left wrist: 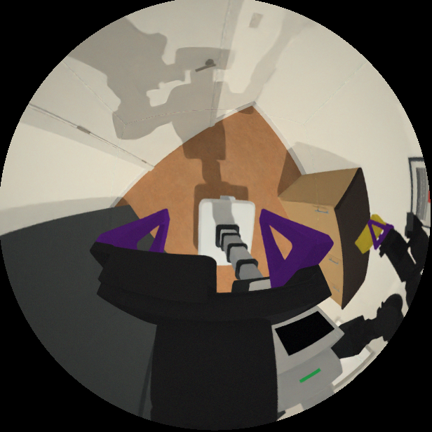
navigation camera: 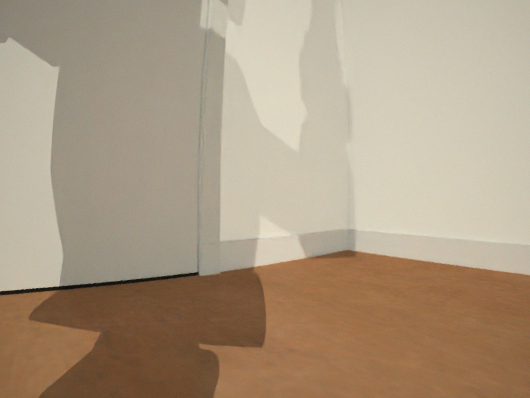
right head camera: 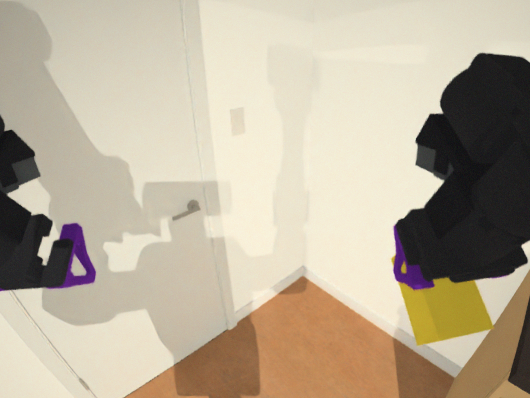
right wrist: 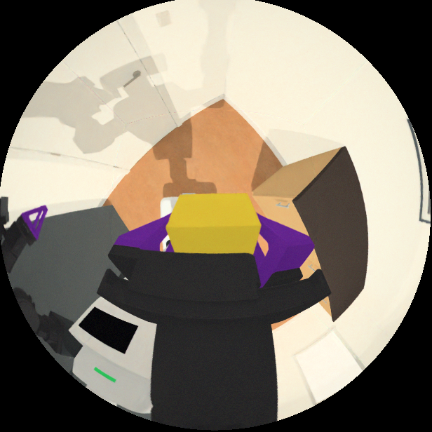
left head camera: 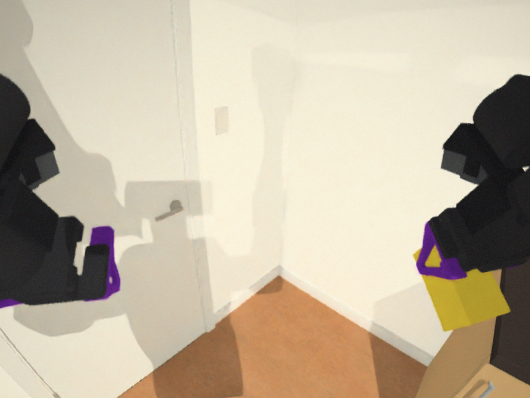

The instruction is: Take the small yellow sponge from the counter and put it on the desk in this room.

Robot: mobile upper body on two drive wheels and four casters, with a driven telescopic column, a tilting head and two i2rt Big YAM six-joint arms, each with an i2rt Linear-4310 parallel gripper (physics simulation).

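Places are measured from the left arm's base along level axes (x right, y ahead, z up), in millimetres.
Where they show: left gripper, fingertip midpoint: point(right head camera: 60, 280) point(left head camera: 77, 290); right gripper, fingertip midpoint: point(right head camera: 419, 272) point(left head camera: 437, 265).
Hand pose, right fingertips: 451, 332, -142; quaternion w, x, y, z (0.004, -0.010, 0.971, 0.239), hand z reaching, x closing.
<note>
Each offset is from my right fingertips to the top centre of the thing, as dx, dy, dz. "spot": to the spot under its first point. Level surfaces: height alone.
The small yellow sponge {+1, -35, +51} point(left head camera: 472, 305) point(right head camera: 450, 315) point(left wrist: 363, 244) point(right wrist: 213, 210) is held between the purple fingers of my right gripper point(right wrist: 213, 212), which is shut on it, in the air. My left gripper point(left wrist: 214, 213) is open and empty, its purple fingers wide apart; in the left head camera it is at the left edge, far from the sponge. The counter, with a dark top {dz -358} point(left head camera: 517, 320) point(left wrist: 354, 225) point(right wrist: 332, 215) and light wood fronts, stands at the right in the left head camera and both wrist views. No desk shows in these views.
A white door with a handle {spot: -482, +717, -334} point(left head camera: 170, 211) point(right head camera: 186, 210) is ahead on the left, beside a room corner. A dark grey panelled surface point(left wrist: 65, 300) point(right wrist: 65, 250) stands at the left in both wrist views. A framed picture point(left wrist: 410, 175) hangs beyond the counter. The floor {dz -1268} point(navigation camera: 375, 325) is orange-brown.
</note>
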